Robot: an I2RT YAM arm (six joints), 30 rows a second.
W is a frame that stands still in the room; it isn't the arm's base.
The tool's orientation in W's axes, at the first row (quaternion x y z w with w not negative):
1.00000 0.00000 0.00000 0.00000
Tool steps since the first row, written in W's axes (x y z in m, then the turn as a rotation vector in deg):
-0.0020 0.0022 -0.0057 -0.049 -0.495 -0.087
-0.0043 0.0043 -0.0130 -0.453 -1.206 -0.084
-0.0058 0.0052 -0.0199 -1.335 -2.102 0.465
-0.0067 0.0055 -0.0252 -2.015 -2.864 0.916
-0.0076 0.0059 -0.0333 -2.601 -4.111 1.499
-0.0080 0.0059 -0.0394 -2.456 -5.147 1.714
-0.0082 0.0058 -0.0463 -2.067 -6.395 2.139
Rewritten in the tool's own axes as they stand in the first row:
-0.0020 -0.0022 0.0057 -0.049 0.495 0.087
-0.0043 -0.0043 0.0130 -0.453 1.206 0.084
-0.0058 -0.0052 0.0199 -1.335 2.102 -0.465
-0.0067 -0.0055 0.0252 -2.015 2.864 -0.916
-0.0076 -0.0059 0.0333 -2.601 4.111 -1.499
-0.0080 -0.0059 0.0394 -2.456 5.147 -1.714
-0.0082 -0.0058 0.0463 -2.067 6.395 -2.139

